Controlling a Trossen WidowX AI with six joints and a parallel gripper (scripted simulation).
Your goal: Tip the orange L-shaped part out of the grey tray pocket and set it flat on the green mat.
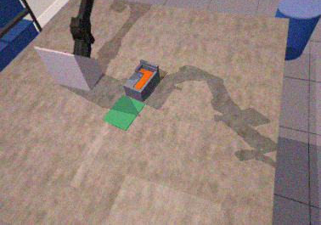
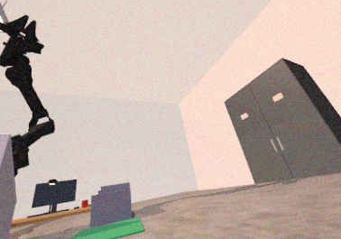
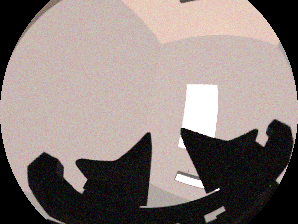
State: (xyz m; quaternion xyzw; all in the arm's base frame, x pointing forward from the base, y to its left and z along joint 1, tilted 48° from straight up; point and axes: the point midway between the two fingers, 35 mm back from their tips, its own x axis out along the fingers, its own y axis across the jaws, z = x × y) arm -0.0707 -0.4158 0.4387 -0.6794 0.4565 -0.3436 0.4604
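The orange L-shaped part lies 71 cm below my gripper tip, 32 cm ahead of it and 1 cm to the right of it. The rest, counted from my gripper tip: green mat: 77 cm below, 29 cm ahead, 17 cm to the right.
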